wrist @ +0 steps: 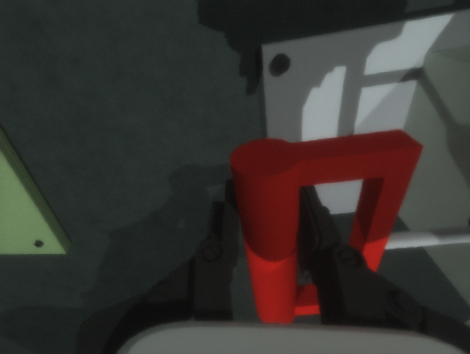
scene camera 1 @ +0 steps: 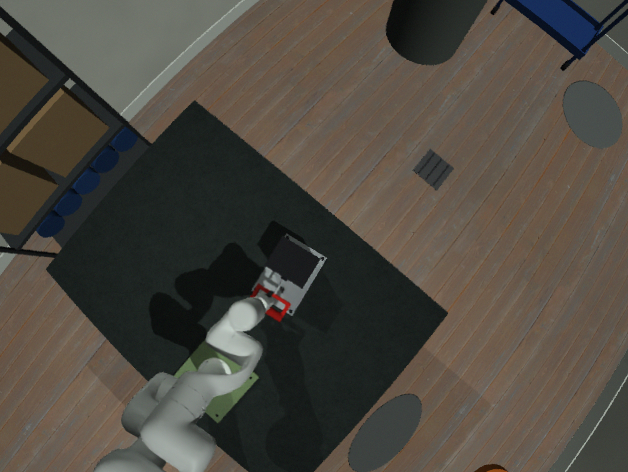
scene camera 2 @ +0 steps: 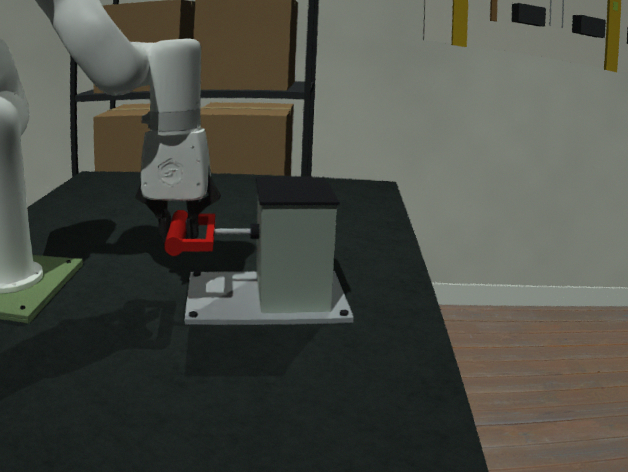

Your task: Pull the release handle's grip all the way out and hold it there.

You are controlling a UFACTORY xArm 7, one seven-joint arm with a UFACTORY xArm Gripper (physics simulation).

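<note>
The release handle is a red frame [scene camera 1: 285,306] [scene camera 2: 209,232] [wrist: 350,150] with a thick round grip [scene camera 2: 174,245] [wrist: 267,220] along its outer side. A bare stretch of metal rod [scene camera 2: 233,231] [wrist: 430,238] shows between the frame and the black collar [scene camera 2: 254,230] on the pale housing [scene camera 2: 296,258], which has a dark top [scene camera 1: 294,261]. The housing stands on a light base plate [scene camera 2: 228,310] [wrist: 305,60]. My gripper [scene camera 2: 177,225] [wrist: 265,200] points down and is shut on the grip, one finger outside it and one inside the frame opening. In scene camera 1 the arm hides the fingers.
The arm's green mounting plate [scene camera 1: 223,403] [scene camera 2: 40,284] [wrist: 25,215] lies on the side away from the housing. A dark mat [scene camera 1: 355,314] [scene camera 2: 304,406] lies under the fixture. A shelf rack [scene camera 2: 308,101] with cardboard boxes [scene camera 2: 243,45] stands behind.
</note>
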